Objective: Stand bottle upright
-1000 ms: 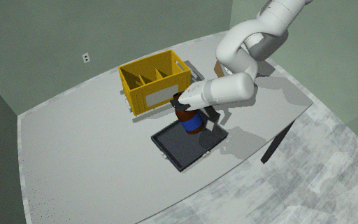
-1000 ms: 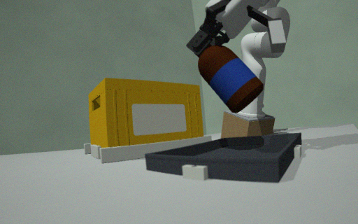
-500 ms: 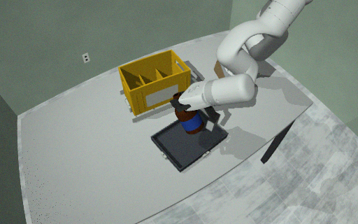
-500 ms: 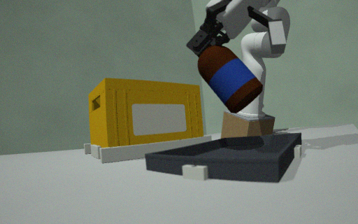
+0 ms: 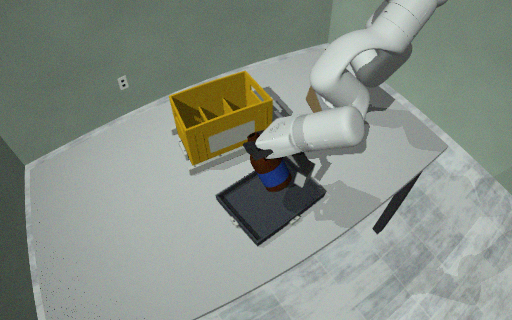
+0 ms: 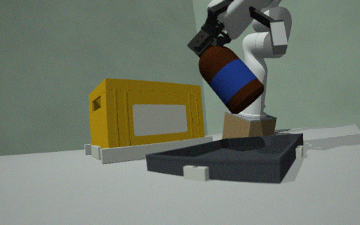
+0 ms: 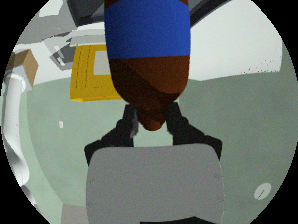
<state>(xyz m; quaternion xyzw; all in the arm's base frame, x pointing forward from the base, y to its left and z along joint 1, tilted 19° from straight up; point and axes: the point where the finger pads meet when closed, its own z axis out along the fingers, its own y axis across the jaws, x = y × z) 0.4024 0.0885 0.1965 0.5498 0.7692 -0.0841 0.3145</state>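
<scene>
The brown bottle is 10 mm behind my hand, 20 mm to the left of it and 50 mm below it. From my hand the other things lie so: dark grey tray 20 mm behind, 40 mm to the left, 190 mm below; then yellow crate 10 mm behind, 250 mm to the right, 120 mm below.
</scene>
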